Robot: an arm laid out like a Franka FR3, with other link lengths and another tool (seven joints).
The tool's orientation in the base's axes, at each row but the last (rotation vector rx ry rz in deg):
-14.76, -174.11, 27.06
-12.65, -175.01, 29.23
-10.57, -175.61, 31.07
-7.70, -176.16, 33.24
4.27, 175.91, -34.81
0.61, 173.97, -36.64
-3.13, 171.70, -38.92
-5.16, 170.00, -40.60
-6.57, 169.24, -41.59
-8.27, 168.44, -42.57
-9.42, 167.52, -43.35
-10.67, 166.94, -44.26
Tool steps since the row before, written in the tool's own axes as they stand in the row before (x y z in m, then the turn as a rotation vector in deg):
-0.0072, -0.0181, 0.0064, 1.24, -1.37, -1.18
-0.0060, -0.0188, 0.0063, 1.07, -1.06, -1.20
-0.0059, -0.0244, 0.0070, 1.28, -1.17, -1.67
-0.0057, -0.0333, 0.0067, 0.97, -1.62, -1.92
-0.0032, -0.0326, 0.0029, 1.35, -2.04, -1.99
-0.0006, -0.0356, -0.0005, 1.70, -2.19, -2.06
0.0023, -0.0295, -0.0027, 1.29, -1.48, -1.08
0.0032, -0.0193, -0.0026, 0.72, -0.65, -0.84
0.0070, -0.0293, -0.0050, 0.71, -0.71, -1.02
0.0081, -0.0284, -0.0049, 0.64, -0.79, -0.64
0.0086, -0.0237, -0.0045, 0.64, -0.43, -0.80
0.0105, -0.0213, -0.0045, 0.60, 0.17, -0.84
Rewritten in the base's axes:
0.0038, -0.0201, -0.0008, -1.34, -0.72, 1.58
0.0030, -0.0205, 0.0001, -1.13, -0.45, 1.49
0.0028, -0.0258, 0.0018, -1.33, -0.37, 1.97
0.0028, -0.0338, 0.0059, -1.05, -0.72, 2.37
0.0016, -0.0314, 0.0098, -1.45, -1.07, 2.59
0.0001, -0.0324, 0.0148, -1.81, -1.18, 2.70
-0.0019, -0.0256, 0.0150, -1.34, -0.94, 1.54
-0.0027, -0.0163, 0.0108, -0.78, -0.26, 0.99
-0.0061, -0.0243, 0.0175, -0.78, -0.23, 1.18
-0.0068, -0.0235, 0.0172, -0.66, -0.47, 0.89
-0.0073, -0.0196, 0.0147, -0.71, -0.08, 0.85
-0.0091, -0.0178, 0.0136, -0.73, 0.46, 0.59

